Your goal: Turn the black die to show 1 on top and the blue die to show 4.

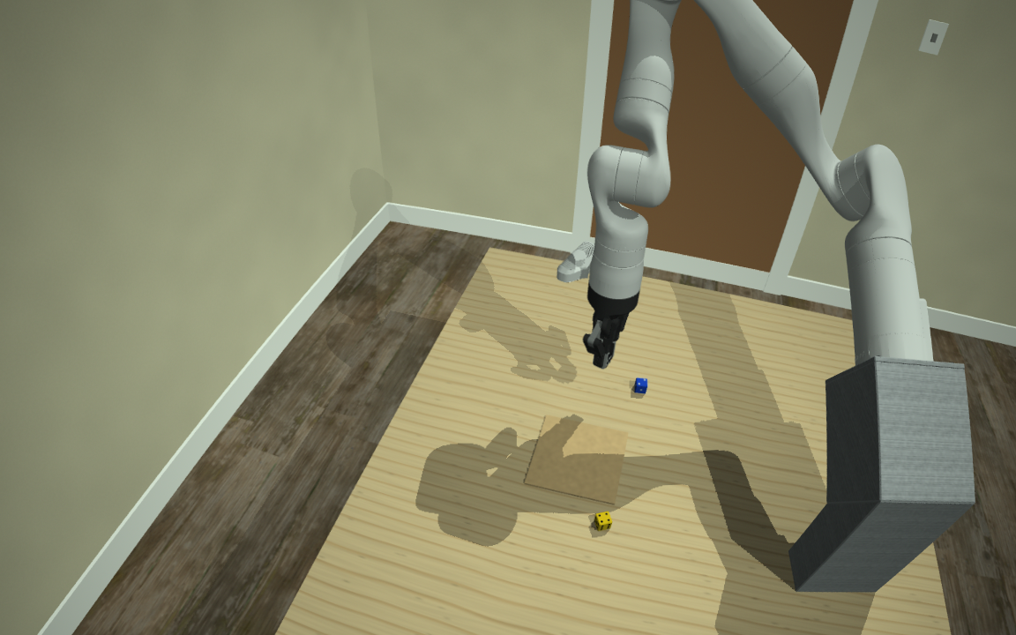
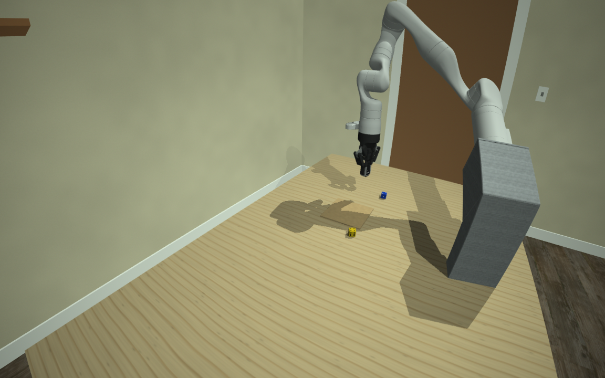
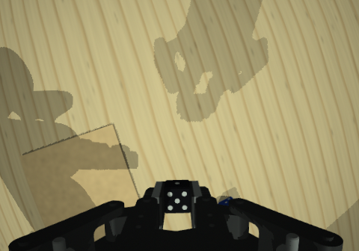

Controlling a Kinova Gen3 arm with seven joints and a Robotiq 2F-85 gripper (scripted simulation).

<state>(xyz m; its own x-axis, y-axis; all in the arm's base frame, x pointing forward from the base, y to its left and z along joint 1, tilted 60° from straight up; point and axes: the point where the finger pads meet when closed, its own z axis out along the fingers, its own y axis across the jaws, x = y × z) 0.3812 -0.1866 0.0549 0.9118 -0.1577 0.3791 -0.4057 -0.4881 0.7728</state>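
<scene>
Now: the blue die 8 cm behind my hand, 4 cm to the right of it and 10 cm below it. The rest, counted from my hand: yellow die: 3 cm behind, 24 cm to the left, 10 cm below; then black die: 1 cm below; then tan mat: 2 cm ahead, 13 cm to the left, 11 cm below.
</scene>
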